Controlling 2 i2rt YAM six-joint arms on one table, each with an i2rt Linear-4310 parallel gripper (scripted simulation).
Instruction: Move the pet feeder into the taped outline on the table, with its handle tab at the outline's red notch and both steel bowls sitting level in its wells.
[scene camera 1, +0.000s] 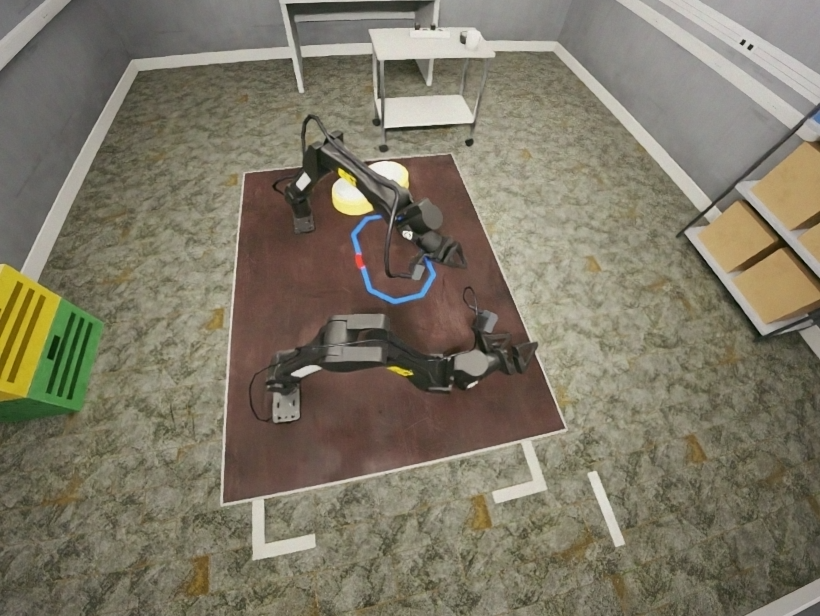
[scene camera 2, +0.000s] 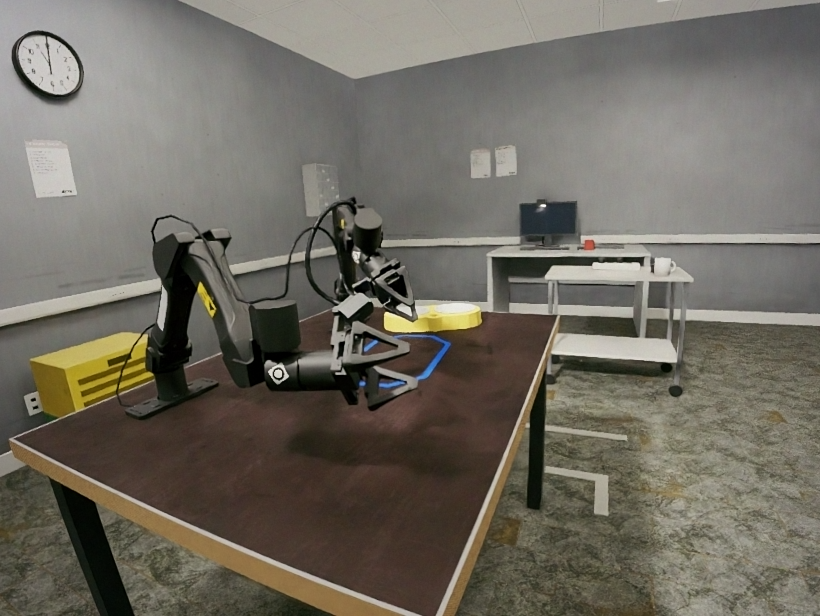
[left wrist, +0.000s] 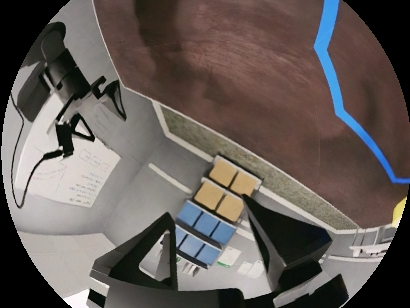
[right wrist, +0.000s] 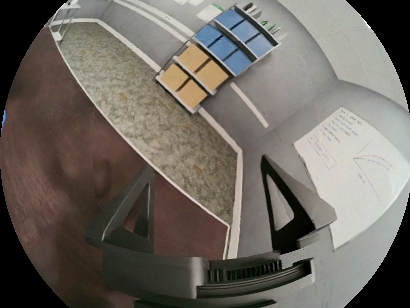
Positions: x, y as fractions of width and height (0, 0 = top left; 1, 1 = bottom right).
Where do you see my right gripper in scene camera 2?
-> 0.51, 0.59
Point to my left gripper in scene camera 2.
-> At 0.51, 0.51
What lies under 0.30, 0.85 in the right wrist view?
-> My right gripper.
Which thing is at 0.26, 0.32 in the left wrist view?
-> My right gripper.
